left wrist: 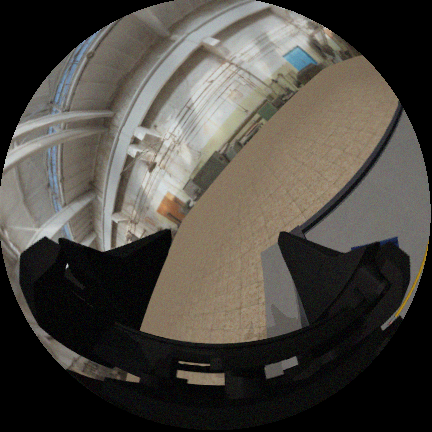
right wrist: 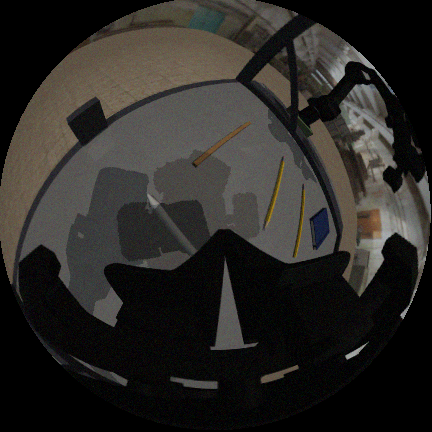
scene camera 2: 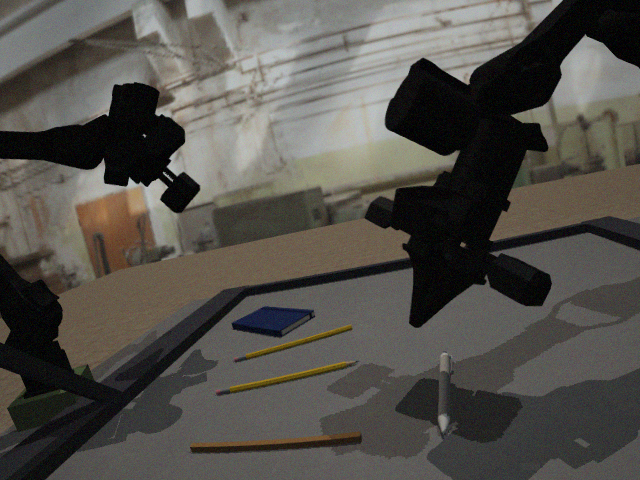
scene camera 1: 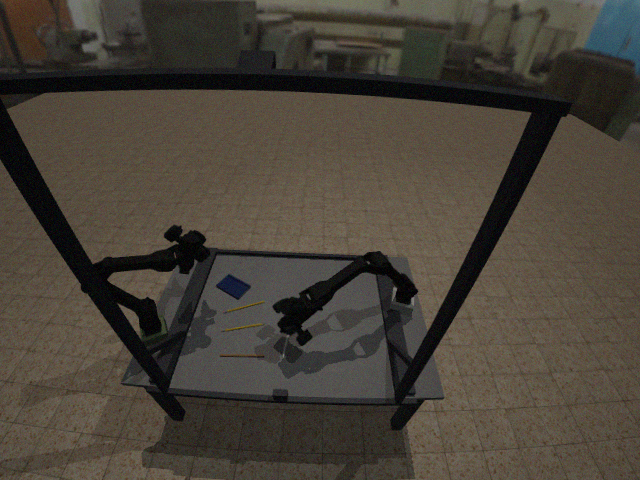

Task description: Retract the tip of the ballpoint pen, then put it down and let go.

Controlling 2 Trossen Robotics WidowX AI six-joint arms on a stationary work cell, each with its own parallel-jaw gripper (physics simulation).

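Places are measured from the left arm's base along level axes (x ahead, y left, z up), in centimetres.
Where they show: left gripper, fingertip midpoint: (left wrist: 226, 236) (scene camera 2: 165, 173); right gripper, fingertip midpoint: (right wrist: 223, 234) (scene camera 2: 414, 325) (scene camera 1: 280, 332); left arm's base, link origin: (right wrist: 302, 118) (scene camera 1: 152, 328); right arm's base, link origin: (scene camera 1: 403, 297).
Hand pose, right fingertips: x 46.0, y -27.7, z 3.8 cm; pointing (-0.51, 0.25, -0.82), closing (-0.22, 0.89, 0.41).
Things, the pixels of their centre, and the offset from my right fingertips.
- grey-white ballpoint pen, body centre: (scene camera 2: 445, 387) (right wrist: 181, 240) (scene camera 1: 286, 343) dx +1.5, dy -1.7, dz -7.2 cm
- brown stick, body centre: (scene camera 2: 270, 444) (right wrist: 227, 137) (scene camera 1: 242, 355) dx -16.5, dy +1.6, dz -7.4 cm
- blue book, body centre: (scene camera 2: 272, 320) (right wrist: 320, 226) (scene camera 1: 233, 286) dx -8.0, dy +37.4, dz -7.2 cm
The grey-white ballpoint pen (scene camera 1: 284, 348) (scene camera 2: 444, 392) (right wrist: 172, 227) lies on the table. In scene camera 2 its cone end points toward the camera and its clip end points away; whether the fine tip is out is too small to tell. My right gripper (scene camera 2: 415, 323) (right wrist: 223, 234) is shut and empty, its fingertips above the table and apart from the pen. In the right wrist view its fingers hide the pen's rear end. My left gripper (left wrist: 226, 236) is open and empty, raised near the table's far left corner; the pen does not show in the left wrist view.
Two yellow pencils (scene camera 2: 294, 343) (scene camera 2: 289, 378) and a brown stick (scene camera 1: 241, 355) (scene camera 2: 276, 442) (right wrist: 221, 144) lie left of the pen in scene camera 2. A blue book (scene camera 1: 233, 286) (scene camera 2: 272, 320) lies farther back. Dark frame posts (scene camera 1: 485, 237) rise at the table's sides.
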